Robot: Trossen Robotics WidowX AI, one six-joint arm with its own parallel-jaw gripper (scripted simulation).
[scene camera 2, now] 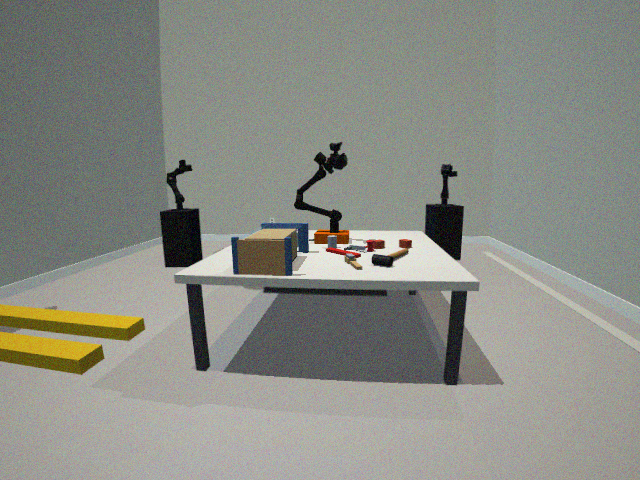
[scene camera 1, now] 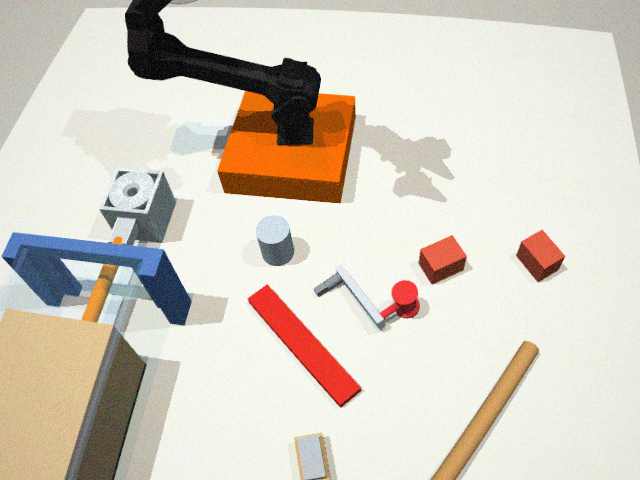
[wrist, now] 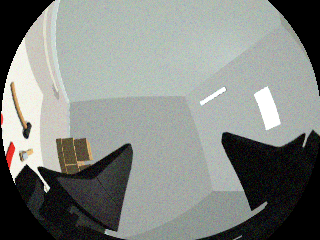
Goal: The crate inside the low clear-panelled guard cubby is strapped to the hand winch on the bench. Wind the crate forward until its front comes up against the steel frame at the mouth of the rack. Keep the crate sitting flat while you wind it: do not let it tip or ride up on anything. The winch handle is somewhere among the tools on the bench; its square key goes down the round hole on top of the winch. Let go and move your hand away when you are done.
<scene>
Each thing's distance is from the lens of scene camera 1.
flat red bar [scene camera 1: 336,381]: 0.91 m
winch handle [scene camera 1: 342,275]: 0.98 m
grey winch [scene camera 1: 130,189]: 1.08 m
The marked spots on the grey winch and the flat red bar are 0.48 m apart.
</scene>
